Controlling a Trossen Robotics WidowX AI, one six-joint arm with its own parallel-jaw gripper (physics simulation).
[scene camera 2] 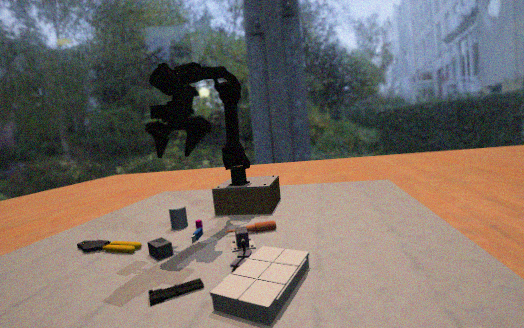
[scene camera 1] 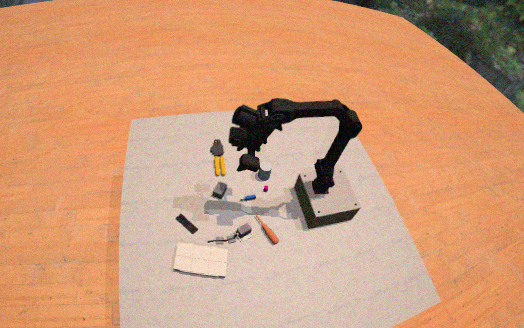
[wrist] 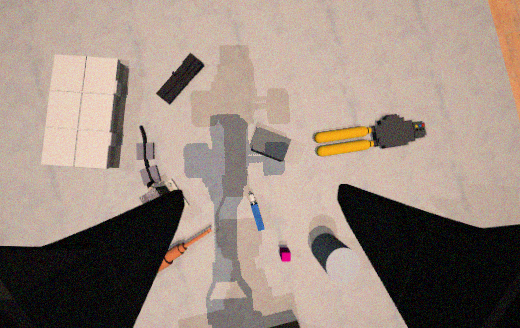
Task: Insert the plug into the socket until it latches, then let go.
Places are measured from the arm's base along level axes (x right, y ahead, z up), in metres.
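Pixels of known places: gripper, fingertip midpoint: (scene camera 2: 172,157) (scene camera 1: 237,160) (wrist: 261,194); arm's base, origin of the base link: (scene camera 2: 239,183) (scene camera 1: 320,187).
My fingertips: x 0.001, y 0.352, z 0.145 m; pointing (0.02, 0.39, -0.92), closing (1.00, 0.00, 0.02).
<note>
Ahead of a thing's pixels: the offset from my fingertips to its middle. "spot": to the spot under its first point.
A small blue piece with a silver tip @(dx +0.002, dy -0.060, dz -0.239 m) (scene camera 1: 249,197) (scene camera 2: 198,233) (wrist: 258,216), which looks like the plug, lies on the mat. A grey block on a pale base plate @(dx -0.163, dy -0.034, dz -0.227 m) (scene camera 1: 244,230) (scene camera 2: 242,236), which looks like the socket, has a black cable @(spot: dx -0.197, dy +0.057, dz -0.244 m) (wrist: 145,150) running through small clips. In the wrist view a finger partly covers this block. Its opening cannot be made out. A separate dark grey block @(dx +0.031, dy +0.059, dz -0.232 m) (scene camera 1: 219,190) (scene camera 2: 160,248) (wrist: 271,143) lies near the blue piece. My gripper (scene camera 1: 248,162) (scene camera 2: 173,155) (wrist: 261,194) is open and empty, pointing down high above the mat.
An orange screwdriver @(dx -0.144, dy -0.127, dz -0.236 m) (scene camera 1: 269,232) (scene camera 2: 262,226) lies beside the cabled block. A white-topped slab @(dx -0.293, dy +0.124, dz -0.232 m) (scene camera 1: 201,260) (scene camera 2: 270,272) (wrist: 80,112) and black bar @(dx -0.133, dy +0.190, dz -0.241 m) (scene camera 1: 187,223) (wrist: 180,78) lie farther out. Yellow-handled pliers @(spot: dx +0.173, dy +0.062, dz -0.233 m) (wrist: 345,141), a grey cylinder @(dx +0.133, dy -0.137, dz -0.214 m) (scene camera 2: 178,218) and a magenta cube @(dx +0.052, dy -0.139, dz -0.237 m) (wrist: 285,254) are also there.
</note>
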